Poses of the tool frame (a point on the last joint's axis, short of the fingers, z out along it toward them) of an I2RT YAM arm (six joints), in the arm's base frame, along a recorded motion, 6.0 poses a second.
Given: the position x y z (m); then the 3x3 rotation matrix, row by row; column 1 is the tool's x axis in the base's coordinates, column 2 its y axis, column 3 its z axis. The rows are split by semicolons.
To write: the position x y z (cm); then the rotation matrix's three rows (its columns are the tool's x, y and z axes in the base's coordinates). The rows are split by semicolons. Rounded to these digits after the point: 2 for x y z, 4 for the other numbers.
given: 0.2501 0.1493 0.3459; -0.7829 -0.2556 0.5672; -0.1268 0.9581 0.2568; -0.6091 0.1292 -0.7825
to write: 25.01 14.93 34.59; -0.7829 -0.2556 0.5672; -0.1268 0.9581 0.2568; -0.6091 0.1292 -0.7825
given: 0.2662 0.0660 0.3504; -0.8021 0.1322 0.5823; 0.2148 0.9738 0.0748; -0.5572 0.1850 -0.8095
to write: 26.62 6.60 35.04; -0.8021 0.1322 0.5823; 0.2148 0.9738 0.0748; -0.5572 0.1850 -0.8095
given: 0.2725 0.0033 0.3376; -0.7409 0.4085 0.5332; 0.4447 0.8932 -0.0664; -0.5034 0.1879 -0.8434
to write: 27.25 0.33 33.76; -0.7409 0.4085 0.5332; 0.4447 0.8932 -0.0664; -0.5034 0.1879 -0.8434
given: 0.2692 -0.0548 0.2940; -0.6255 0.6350 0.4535; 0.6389 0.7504 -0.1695; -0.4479 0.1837 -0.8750
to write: 26.92 -5.48 29.40; -0.6255 0.6350 0.4535; 0.6389 0.7504 -0.1695; -0.4479 0.1837 -0.8750
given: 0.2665 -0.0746 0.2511; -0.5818 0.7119 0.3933; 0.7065 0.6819 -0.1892; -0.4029 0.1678 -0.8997
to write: 26.65 -7.46 25.11; -0.5818 0.7119 0.3933; 0.7065 0.6819 -0.1892; -0.4029 0.1678 -0.8997
